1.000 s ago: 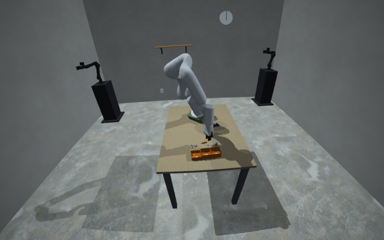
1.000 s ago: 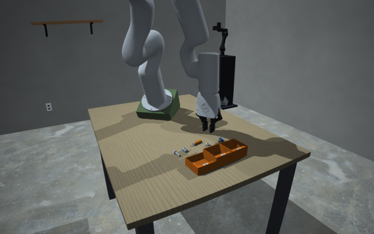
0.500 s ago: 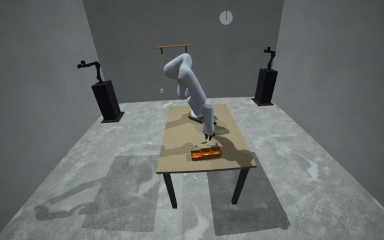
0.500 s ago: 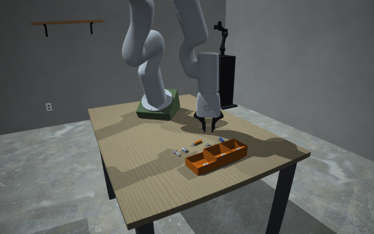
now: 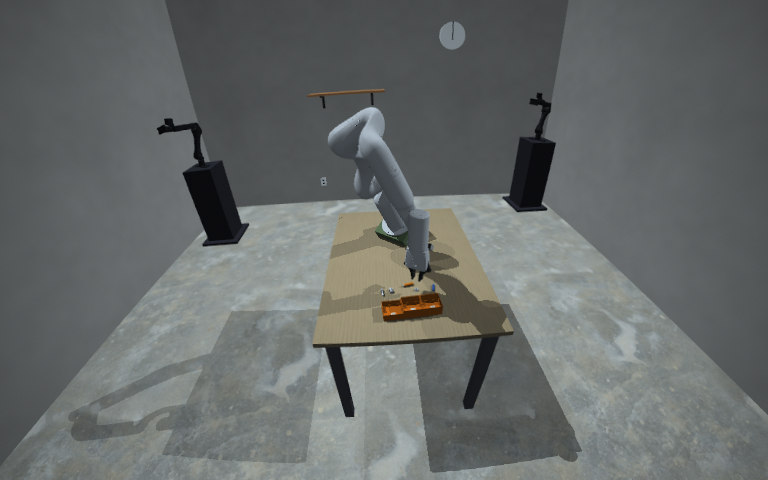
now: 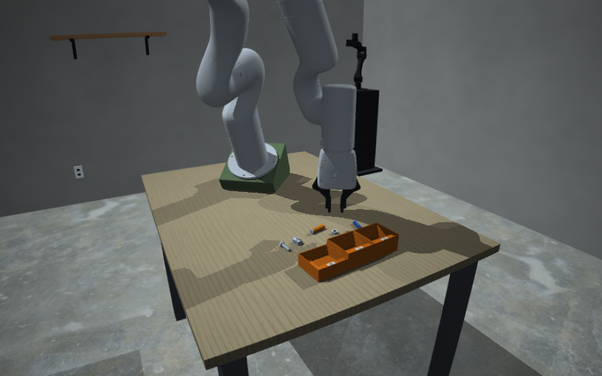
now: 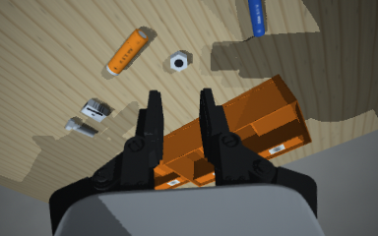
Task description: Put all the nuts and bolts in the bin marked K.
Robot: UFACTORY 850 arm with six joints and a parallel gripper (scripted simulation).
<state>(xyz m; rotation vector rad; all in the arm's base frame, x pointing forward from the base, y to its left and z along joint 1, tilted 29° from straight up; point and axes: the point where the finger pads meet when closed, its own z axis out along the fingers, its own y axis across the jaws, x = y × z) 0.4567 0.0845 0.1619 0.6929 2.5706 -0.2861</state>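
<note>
Right now the silver hex nut is 9 cm below my hand. From my hand the other things lie so: blue cylinder 8 cm to the left, 9 cm below; then grey sharpener-like block 1 cm behind, 12 cm to the right, 8 cm below; then orange cylinder 4 cm behind, 3 cm to the right, 8 cm below.
</note>
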